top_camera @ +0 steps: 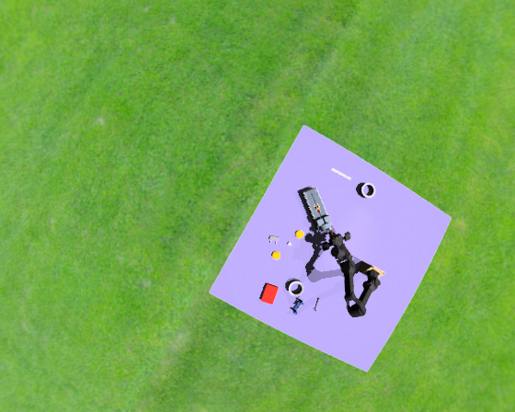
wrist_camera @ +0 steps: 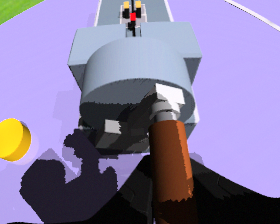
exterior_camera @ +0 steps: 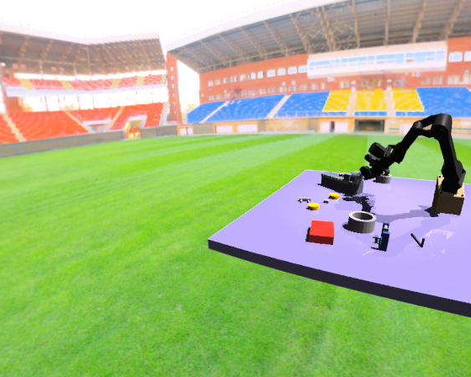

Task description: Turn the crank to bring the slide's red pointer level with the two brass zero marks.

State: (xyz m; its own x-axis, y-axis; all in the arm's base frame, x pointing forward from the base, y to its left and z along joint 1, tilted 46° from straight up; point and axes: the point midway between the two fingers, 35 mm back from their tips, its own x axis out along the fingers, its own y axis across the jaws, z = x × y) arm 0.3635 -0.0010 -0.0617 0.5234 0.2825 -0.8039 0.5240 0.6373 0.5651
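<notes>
My gripper tip is now 3 cm below the brown crank handle, 1 cm to the right of it and 1 cm past it. Round my gripper tip: red pointer: 13 cm ahead, 6 cm to the right, 1 cm below; then white bar: 37 cm to the right, 13 cm ahead, 9 cm below; then small grey bracket: 25 cm ahead, 24 cm to the left, 8 cm below.
</notes>
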